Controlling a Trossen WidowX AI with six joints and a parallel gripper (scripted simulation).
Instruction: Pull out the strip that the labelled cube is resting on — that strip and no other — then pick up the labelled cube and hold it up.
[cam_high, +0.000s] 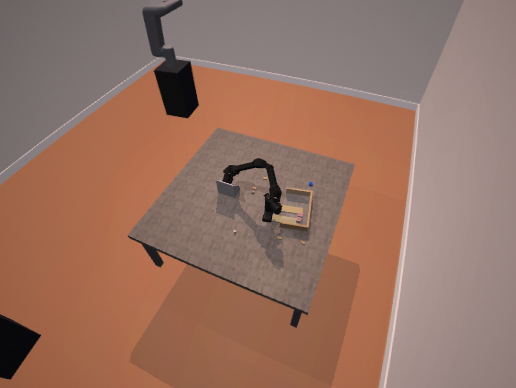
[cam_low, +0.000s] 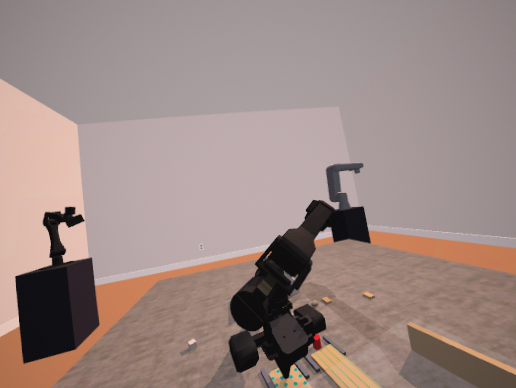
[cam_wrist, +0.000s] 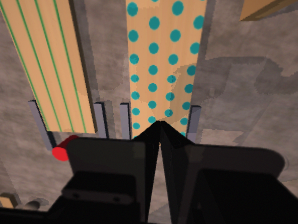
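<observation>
Now: gripper tip 10 cm short of the dotted strip and 1 cm to the right of it.
</observation>
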